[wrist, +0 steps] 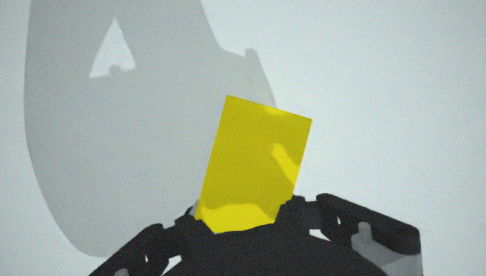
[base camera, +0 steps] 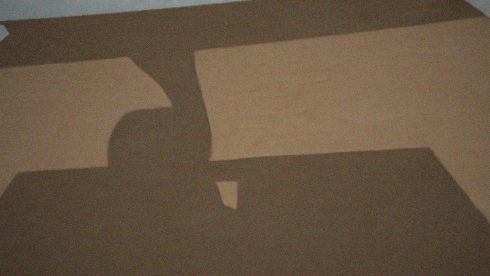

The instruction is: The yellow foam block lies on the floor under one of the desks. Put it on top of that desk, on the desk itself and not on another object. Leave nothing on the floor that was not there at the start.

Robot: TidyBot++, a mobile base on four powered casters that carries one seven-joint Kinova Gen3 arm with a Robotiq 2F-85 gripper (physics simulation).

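Frame: origin at the arm's base, x left, y back, z up, level; metres.
Seen in the pictures: gripper, fingertip midpoint: (wrist: 239, 202).
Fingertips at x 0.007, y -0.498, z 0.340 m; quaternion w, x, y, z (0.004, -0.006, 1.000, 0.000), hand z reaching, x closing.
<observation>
A point is followed by its place in that frame.
The yellow foam block (wrist: 254, 160) {x -0.006, y -0.541, z 0.385 m} is between the fingers of my gripper (wrist: 239, 202) {x 0.007, y -0.498, z 0.340 m} in the wrist view. It sticks out beyond the fingertips and is turned slightly, its far edge sloping down to the right. The gripper is shut on it, with one dark finger on each side of its near end. The block and the gripper do not show in the base camera view. No desk can be made out for certain in either view.
Behind the block is a plain pale surface (wrist: 400, 100) {x -0.186, y -0.574, z 0.324 m} with a large grey shadow on its left part. In the base camera view a brown wood-grained floor (base camera: 325, 100) {x -0.100, y -0.505, z -0.396 m} carries broad dark shadows, and a pale strip (base camera: 75, 7) {x 0.538, y -0.979, z -0.373 m} runs along the top left.
</observation>
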